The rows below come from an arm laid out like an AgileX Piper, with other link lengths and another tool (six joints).
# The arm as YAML. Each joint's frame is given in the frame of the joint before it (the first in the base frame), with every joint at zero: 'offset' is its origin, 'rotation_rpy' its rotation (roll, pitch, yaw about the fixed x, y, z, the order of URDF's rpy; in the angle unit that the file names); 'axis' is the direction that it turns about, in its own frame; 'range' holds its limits. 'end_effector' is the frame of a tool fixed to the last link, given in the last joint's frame.
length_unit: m
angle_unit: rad
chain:
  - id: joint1
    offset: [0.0, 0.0, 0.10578]
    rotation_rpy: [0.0, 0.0, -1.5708]
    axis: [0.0, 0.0, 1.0]
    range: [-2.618, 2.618]
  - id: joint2
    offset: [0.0, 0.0, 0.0]
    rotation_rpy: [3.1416, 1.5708, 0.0]
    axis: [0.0, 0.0, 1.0]
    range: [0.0, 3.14]
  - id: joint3
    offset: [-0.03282, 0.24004, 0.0]
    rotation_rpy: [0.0, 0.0, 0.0]
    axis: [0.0, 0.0, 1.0]
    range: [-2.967, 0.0]
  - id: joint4
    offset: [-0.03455, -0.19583, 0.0]
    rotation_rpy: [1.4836, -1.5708, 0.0]
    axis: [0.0, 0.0, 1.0]
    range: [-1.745, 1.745]
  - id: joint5
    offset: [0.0, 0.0, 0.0]
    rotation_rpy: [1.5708, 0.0, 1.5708]
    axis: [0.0, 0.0, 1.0]
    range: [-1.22, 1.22]
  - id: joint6
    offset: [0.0, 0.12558, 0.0]
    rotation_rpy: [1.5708, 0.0, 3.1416]
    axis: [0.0, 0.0, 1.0]
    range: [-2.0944, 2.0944]
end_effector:
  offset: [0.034, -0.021, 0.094]
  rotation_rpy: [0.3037, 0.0, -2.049]
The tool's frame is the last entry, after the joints.
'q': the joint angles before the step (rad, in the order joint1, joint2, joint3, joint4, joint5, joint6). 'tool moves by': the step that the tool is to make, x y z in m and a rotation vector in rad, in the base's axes. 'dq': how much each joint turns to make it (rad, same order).
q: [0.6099 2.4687 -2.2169 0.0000 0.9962 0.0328]
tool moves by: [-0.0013 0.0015 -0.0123 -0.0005 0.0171 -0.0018]
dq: [0.0001 0.0282 -0.0007 0.0095 -0.0131 0.0002]
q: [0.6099 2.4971 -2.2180 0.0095 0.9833 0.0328]
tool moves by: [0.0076 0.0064 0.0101 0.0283 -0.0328 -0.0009]
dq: [0.0000 -0.0001 -0.0387 0.0045 -0.0043 0.0001]
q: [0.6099 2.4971 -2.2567 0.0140 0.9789 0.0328]
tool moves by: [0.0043 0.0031 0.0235 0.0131 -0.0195 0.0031]
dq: [-0.0001 0.0001 -0.1109 0.0004 0.0873 -0.0022]
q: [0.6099 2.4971 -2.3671 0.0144 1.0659 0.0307]
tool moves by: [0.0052 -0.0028 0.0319 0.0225 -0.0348 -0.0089]
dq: [-0.0107 -0.0294 -0.0857 -0.0008 0.0737 -0.0009]
